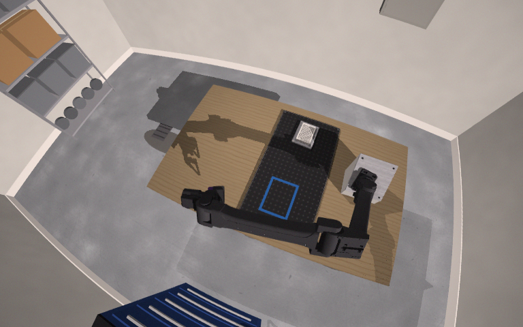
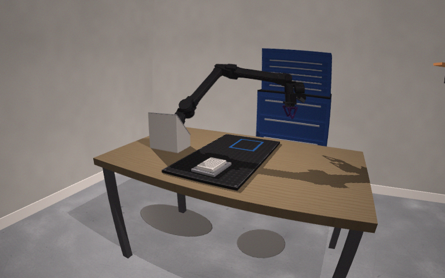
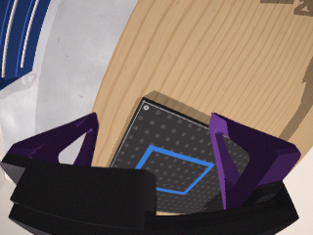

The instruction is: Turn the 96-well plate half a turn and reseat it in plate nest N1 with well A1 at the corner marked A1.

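The white 96-well plate lies 20 cm behind my hand, 60 cm to the right of it and 15 cm below it. The rest, counted from my hand: grey plate nest N1: 20 cm behind, 60 cm to the right, 16 cm below; A1 label: 14 cm behind, 52 cm to the right, 15 cm below.
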